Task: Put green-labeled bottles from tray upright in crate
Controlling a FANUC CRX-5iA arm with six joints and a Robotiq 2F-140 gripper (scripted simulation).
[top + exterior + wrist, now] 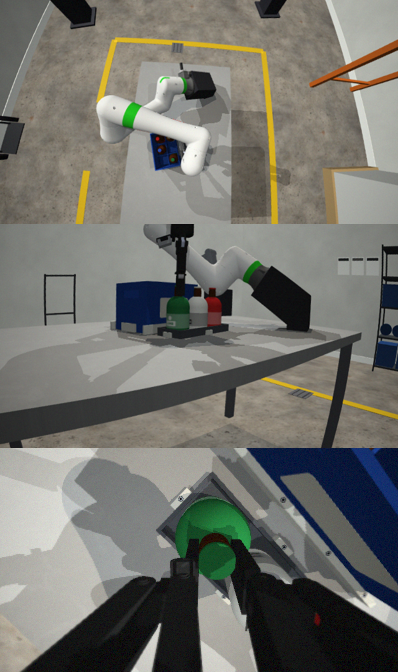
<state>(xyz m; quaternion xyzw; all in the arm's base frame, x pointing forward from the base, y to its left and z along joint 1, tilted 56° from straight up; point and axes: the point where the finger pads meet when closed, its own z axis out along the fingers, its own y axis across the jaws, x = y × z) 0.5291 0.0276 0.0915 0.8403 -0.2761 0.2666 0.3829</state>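
The green-labeled bottle lies 80 mm below my hand. The rest, counted from my hand: dark tray (90 mm behind, 150 mm below); then white bottle (90 mm behind, 80 mm below); then red bottle (180 mm behind, 80 mm below).
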